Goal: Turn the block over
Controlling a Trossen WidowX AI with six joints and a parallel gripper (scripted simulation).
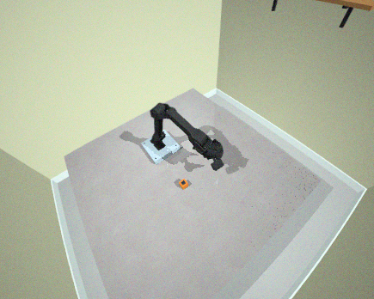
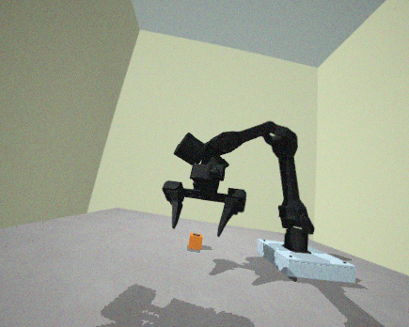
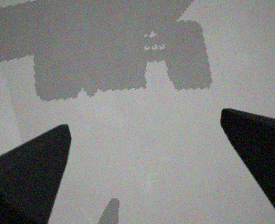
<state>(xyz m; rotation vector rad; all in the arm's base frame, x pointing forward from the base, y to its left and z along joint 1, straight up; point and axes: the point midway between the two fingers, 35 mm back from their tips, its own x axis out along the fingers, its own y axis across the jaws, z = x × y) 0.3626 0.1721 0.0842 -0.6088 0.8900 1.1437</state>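
The orange block is 24 cm to the right of my gripper tip, 7 cm below it and 4 cm behind it.
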